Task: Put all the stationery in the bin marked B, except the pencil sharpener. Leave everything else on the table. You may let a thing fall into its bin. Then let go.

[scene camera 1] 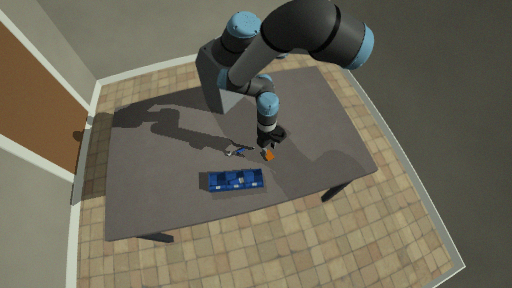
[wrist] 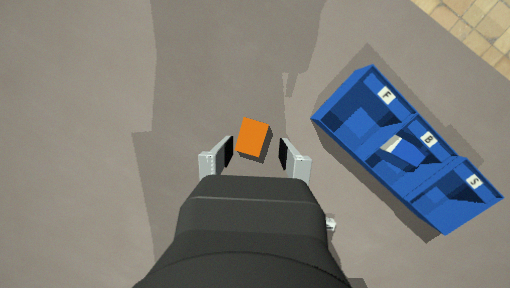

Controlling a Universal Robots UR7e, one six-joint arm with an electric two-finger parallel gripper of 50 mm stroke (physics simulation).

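Seen in the pictures: gripper, between the fingertips: [scene camera 1: 268, 150] [wrist: 256, 146]; arm's base, origin of its link: [scene camera 1: 227, 52].
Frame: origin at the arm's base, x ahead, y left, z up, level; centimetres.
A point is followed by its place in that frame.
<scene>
An orange block [scene camera 1: 269, 155] {x 34.5, y 19.0, z -36.4 cm} [wrist: 252, 137] {x 34.3, y 18.4, z -36.4 cm} rests on the table. My gripper [scene camera 1: 269, 147] {x 34.9, y 18.1, z -30.6 cm} [wrist: 256, 146] {x 34.9, y 18.1, z -30.6 cm} is open above it; in the wrist view the block shows between and slightly beyond the fingertips. Bin B [wrist: 427, 139] {x 50.6, y 2.7, z -34.6 cm} is the middle compartment of the blue bin unit and holds a blue-and-white piece [scene camera 1: 241, 180] {x 47.7, y 4.9, z -35.4 cm} [wrist: 406, 151] {x 48.3, y 2.4, z -35.4 cm}. A blue cylindrical item [scene camera 1: 241, 150] {x 31.4, y 4.9, z -36.2 cm} and a small grey metal piece [scene camera 1: 229, 153] {x 32.9, y -1.2, z -36.2 cm}, apparently the sharpener, lie left of the gripper in the scene view. In the wrist view a bit of grey metal [wrist: 330, 224] {x 33.2, y -1.2, z -36.3 cm} shows beside the gripper body, which hides the blue item.
Compartments F [wrist: 386, 95] {x 50.0, y 11.0, z -34.6 cm} and S [wrist: 474, 181] {x 51.5, y -5.8, z -33.9 cm} flank bin B. The bin unit stands between the loose items and the table's front edge. A small dark shape [scene camera 1: 252, 148] {x 30.2, y 10.5, z -36.6 cm} between the blue item and my gripper is too small to identify. The arm's shadow crosses the table [scene camera 1: 150, 200] {x 57.4, y -40.2, z -37.4 cm}.
</scene>
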